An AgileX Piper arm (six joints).
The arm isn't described. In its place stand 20 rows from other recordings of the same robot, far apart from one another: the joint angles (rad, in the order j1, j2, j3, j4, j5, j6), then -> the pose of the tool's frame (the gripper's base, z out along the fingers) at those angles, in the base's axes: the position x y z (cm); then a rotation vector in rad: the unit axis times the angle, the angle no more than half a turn.
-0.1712, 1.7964, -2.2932, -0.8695, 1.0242, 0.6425 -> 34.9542 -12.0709 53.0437 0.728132 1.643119 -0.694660
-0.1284, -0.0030, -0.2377, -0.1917, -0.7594, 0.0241 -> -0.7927 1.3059 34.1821 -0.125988 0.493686 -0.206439
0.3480, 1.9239, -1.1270, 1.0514, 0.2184, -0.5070 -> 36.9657 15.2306 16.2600 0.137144 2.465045 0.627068
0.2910, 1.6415, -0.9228, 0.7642, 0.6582, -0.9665 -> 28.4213 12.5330 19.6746 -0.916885 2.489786 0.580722
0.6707, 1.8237, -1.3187, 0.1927, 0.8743, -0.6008 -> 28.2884 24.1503 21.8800 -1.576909 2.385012 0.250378
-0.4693, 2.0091, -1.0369, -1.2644, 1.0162, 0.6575 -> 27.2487 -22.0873 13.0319 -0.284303 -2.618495 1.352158
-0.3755, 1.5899, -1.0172, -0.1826, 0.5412, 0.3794 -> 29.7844 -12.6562 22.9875 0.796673 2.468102 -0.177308
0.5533, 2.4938, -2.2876, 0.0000, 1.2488, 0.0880 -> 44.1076 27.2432 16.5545 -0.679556 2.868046 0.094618
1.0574, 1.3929, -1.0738, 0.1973, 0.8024, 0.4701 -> 12.8276 25.3624 29.4567 -0.675341 2.707247 0.711105
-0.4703, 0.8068, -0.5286, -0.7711, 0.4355, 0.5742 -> 12.9309 -9.5746 28.4921 0.524955 2.066762 -0.681912
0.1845, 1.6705, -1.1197, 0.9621, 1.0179, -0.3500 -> 30.6445 12.1819 24.6715 -0.050144 2.744383 1.200208
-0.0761, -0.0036, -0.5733, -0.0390, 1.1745, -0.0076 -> -1.9461 -0.1799 28.8057 0.077575 2.080580 -0.097665
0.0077, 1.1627, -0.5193, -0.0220, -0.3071, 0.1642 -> 23.6108 0.2423 26.1381 0.118634 1.817536 0.112793
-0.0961, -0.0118, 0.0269, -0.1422, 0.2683, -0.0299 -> 5.4332 -0.8672 18.0776 -0.035435 1.769303 -0.224030
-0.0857, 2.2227, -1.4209, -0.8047, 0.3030, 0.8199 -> 45.5753 -5.8793 10.5210 0.244497 2.479144 -0.290301
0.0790, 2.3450, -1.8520, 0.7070, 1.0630, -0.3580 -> 47.5328 8.9442 14.6112 -0.160617 2.817180 0.894766
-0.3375, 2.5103, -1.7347, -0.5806, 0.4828, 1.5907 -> 46.2400 -18.6828 3.7689 1.746826 1.944650 -0.094124
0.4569, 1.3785, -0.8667, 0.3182, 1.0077, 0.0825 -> 20.0839 12.5557 23.7703 -0.337958 3.029245 0.471033
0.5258, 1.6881, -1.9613, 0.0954, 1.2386, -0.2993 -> 30.4024 18.5896 43.8274 -0.986203 2.248938 0.223949
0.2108, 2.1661, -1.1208, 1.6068, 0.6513, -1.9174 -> 37.5467 13.6720 8.4607 -0.858058 2.229156 0.764482
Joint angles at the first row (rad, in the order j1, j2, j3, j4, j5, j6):
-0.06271, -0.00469, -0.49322, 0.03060, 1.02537, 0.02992
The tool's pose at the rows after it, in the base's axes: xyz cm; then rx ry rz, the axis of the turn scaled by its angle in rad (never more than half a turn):
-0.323 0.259 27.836 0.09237 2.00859 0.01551
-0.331 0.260 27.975 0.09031 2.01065 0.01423
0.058 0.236 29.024 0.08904 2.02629 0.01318
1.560 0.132 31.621 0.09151 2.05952 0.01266
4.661 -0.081 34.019 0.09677 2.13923 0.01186
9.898 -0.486 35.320 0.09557 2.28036 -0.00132
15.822 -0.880 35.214 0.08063 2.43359 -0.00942
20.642 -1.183 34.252 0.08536 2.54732 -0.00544
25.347 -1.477 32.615 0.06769 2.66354 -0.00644
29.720 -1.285 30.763 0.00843 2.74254 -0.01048
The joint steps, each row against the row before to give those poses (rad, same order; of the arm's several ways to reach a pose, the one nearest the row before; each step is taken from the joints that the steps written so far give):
-0.00003, 0.00000, -0.00002, 0.00003, 0.00002, -0.00003
-0.00001, 0.00468, -0.00585, 0.00000, 0.00313, -0.00207
-0.00002, 0.05154, -0.03773, 0.00003, 0.00178, -0.00219
0.00000, 0.13641, -0.09229, -0.00104, -0.01083, 0.00001
0.00019, 0.19166, -0.09932, -0.00223, -0.01250, 0.00020
0.00002, 0.25523, -0.10189, -0.00985, -0.01255, -0.00745
-0.00011, 0.26024, -0.10569, -0.00276, -0.00203, -0.01833
-0.00004, 0.20213, -0.09025, 0.00003, 0.00198, -0.00006
0.00000, 0.19835, -0.10146, 0.00000, 0.01879, -0.01668
0.01663, 0.17775, -0.10597, -0.00381, 0.00626, -0.02711

